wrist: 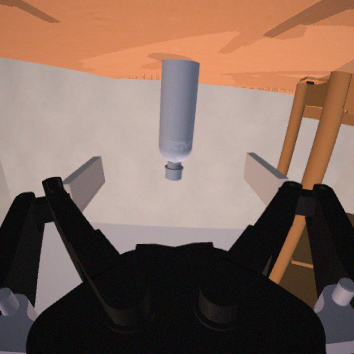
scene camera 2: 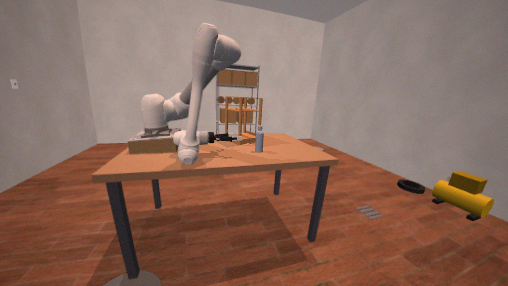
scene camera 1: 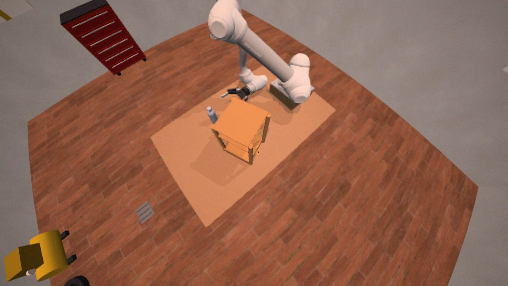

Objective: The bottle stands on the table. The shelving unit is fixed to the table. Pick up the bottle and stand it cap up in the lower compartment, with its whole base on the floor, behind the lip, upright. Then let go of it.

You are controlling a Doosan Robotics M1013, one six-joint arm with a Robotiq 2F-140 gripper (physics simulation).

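Pixels of known places: gripper, fingertip midpoint: (wrist: 173, 166) (scene camera 2: 239, 136) (scene camera 1: 227, 103); arm's base, link origin: (scene camera 2: 157, 133).
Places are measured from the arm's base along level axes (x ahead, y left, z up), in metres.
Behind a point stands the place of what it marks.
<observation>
The blue-grey bottle (scene camera 1: 212, 115) @[x 0.706, y -0.202, z 0.033 m] (scene camera 2: 259, 141) @[x 0.689, y -0.257, z -0.018 m] (wrist: 178, 110) @[x 0.670, y -0.229, z -0.030 m] stands upright, cap up, on the table (scene camera 1: 204, 205) @[x 1.165, y 0.229, z -0.100 m] (scene camera 2: 215, 171) @[x 0.350, y -0.462, z -0.123 m], beside the shelving unit. The wrist view is upside down, so its cap points down there. My gripper (scene camera 1: 229, 97) @[x 0.549, y -0.226, z 0.014 m] (scene camera 2: 240, 138) @[x 0.549, y -0.226, z 0.014 m] (wrist: 173, 166) @[x 0.549, y -0.226, z 0.014 m] is open and empty, pointing level toward the bottle, low over the table. The bottle is ahead of the fingers, roughly centred between them, with a gap. The orange shelving unit (scene camera 1: 242, 122) @[x 0.672, y 0.114, z 0.280 m] (scene camera 2: 240, 115) @[x 0.601, y -0.051, z 0.141 m] (wrist: 327, 125) @[x 0.595, y -0.049, z -0.038 m] stands upright. Its lower compartment is partly hidden by the top board and posts.
The shelving unit's posts are close on the right of the fingers in the wrist view. The arm's base block (scene camera 1: 285, 96) @[x 0.138, y 0.043, z -0.007 m] (scene camera 2: 152, 145) @[x -0.014, y -0.135, z -0.048 m] is at one table end. A red drawer cabinet (scene camera 1: 102, 37) and a yellow compressor (scene camera 1: 50, 255) (scene camera 2: 462, 197) stand on the floor away from the table.
</observation>
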